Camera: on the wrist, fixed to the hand. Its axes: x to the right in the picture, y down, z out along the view.
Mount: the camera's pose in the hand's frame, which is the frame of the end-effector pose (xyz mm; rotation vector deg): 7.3 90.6 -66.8 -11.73 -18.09 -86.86
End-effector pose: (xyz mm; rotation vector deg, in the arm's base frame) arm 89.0 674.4 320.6 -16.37 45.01 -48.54
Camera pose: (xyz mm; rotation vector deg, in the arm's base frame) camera 94.7 732.2 223.9 -71.28 13.29 -117.80
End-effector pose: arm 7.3 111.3 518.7 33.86 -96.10 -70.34
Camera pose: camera 76.2 109.3 608.0 -89.70 58.54 132.60
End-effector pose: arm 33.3 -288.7 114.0 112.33 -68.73 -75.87
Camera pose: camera 59.2 -345.3 208.1 -117.82 -30.95 107.00
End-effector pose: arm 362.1 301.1 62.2 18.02 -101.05 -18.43
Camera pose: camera 422.4 378.9 117.2 84.98 -82.08 -95.20
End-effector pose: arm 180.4 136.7 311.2 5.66 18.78 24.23
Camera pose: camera 129.5 223.8 260.7 -16.28 -0.97 -60.47
